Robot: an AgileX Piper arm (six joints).
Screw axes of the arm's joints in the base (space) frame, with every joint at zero. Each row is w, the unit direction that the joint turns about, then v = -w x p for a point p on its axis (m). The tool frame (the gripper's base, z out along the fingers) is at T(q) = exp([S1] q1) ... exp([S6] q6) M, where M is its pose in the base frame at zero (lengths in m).
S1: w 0 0 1 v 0 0 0
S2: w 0 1 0 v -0.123 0 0
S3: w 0 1 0 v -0.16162 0 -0.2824
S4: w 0.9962 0 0.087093 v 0 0.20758 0
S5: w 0 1 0 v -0.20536 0 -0.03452
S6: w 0.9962 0 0.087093 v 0 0.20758 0
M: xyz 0.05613 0 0.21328 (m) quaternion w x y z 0.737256 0 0.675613 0
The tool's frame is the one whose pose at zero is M.
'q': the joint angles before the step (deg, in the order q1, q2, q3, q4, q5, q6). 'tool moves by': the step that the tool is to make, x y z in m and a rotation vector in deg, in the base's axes. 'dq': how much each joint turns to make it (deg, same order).
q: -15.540 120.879 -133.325 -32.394 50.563 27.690
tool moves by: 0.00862 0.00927 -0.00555 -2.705 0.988 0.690
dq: 1.691 1.083 -0.158 -3.421 -0.475 0.606
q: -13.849 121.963 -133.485 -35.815 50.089 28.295
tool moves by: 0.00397 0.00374 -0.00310 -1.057 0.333 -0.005
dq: 0.725 0.609 -0.155 -1.717 -0.069 0.702
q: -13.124 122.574 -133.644 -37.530 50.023 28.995
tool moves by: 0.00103 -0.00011 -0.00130 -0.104 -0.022 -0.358
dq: 0.086 0.283 -0.157 -0.567 0.111 0.549
